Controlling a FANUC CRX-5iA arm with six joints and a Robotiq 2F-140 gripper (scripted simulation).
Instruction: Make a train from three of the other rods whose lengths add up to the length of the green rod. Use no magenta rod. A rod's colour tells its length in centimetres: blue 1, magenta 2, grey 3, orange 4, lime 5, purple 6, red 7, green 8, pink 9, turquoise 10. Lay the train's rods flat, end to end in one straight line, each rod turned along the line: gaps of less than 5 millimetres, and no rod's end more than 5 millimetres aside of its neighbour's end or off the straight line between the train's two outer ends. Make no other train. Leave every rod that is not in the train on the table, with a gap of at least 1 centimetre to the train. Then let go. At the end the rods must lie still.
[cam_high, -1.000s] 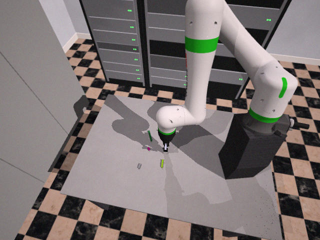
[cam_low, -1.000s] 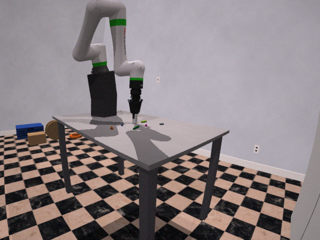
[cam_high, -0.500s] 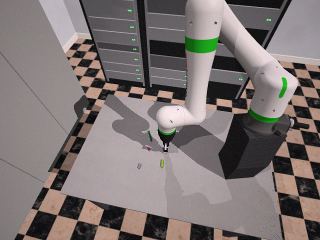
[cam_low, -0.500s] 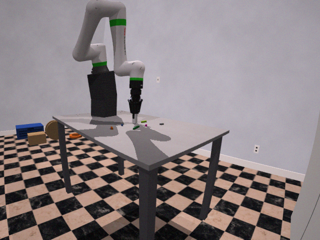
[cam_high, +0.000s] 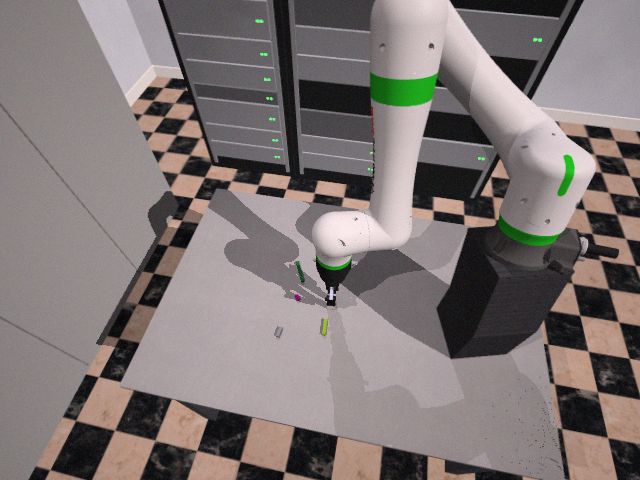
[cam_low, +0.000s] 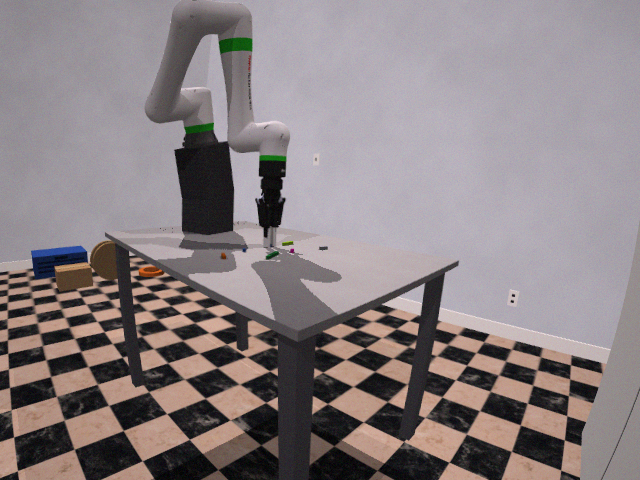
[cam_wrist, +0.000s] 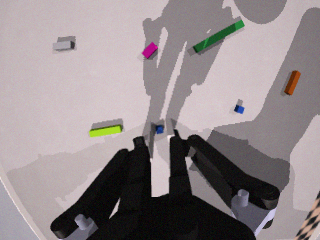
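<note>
Right now the grey rod is 150 mm to the left of my hand, 120 mm ahead of it and 30 mm below it. The rest, counted from my hand: magenta rod (110 mm ahead, 30 mm below, 20 mm to the left); then lime rod (80 mm to the left, 30 mm below, 10 mm behind); then green rod (140 mm ahead, 70 mm to the right, 30 mm below).
</note>
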